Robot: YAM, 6 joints.
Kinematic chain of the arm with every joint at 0, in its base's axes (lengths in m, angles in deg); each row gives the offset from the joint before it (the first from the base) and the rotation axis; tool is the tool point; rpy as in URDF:
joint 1: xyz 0 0 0.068 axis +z
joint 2: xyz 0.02 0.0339 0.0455 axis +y
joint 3: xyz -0.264 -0.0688 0 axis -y
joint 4: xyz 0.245 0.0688 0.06 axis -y
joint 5: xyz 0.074 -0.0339 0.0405 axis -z
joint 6: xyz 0.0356 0 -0.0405 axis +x
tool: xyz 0 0 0 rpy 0 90 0
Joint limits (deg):
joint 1: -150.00..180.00
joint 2: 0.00..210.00
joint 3: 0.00..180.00
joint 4: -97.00..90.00
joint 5: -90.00..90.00
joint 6: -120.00..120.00
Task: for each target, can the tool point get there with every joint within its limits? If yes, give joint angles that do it. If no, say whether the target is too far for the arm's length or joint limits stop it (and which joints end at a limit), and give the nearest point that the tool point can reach.
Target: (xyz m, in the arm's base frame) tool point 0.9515 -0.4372 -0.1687
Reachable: no: too far | nearest point 0.5665 -0.2603 -0.0523 | short by 0.439 m
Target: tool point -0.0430 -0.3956 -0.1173
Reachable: yes | joints -91.57 176.20 115.99 -72.58 64.72 90.72
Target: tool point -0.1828 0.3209 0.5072
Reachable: yes | joints 124.98 98.66 110.58 4.27 73.75 -56.75
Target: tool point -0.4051 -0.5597 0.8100
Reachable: no: too far | nearest point -0.2663 -0.3679 0.5642 | short by 0.341 m
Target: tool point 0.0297 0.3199 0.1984
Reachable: yes | joints 85.32 101.28 72.64 -58.30 5.69 -95.55
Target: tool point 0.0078 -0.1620 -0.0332
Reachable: yes | joints -97.28 158.72 52.43 -79.43 -52.62 -86.75
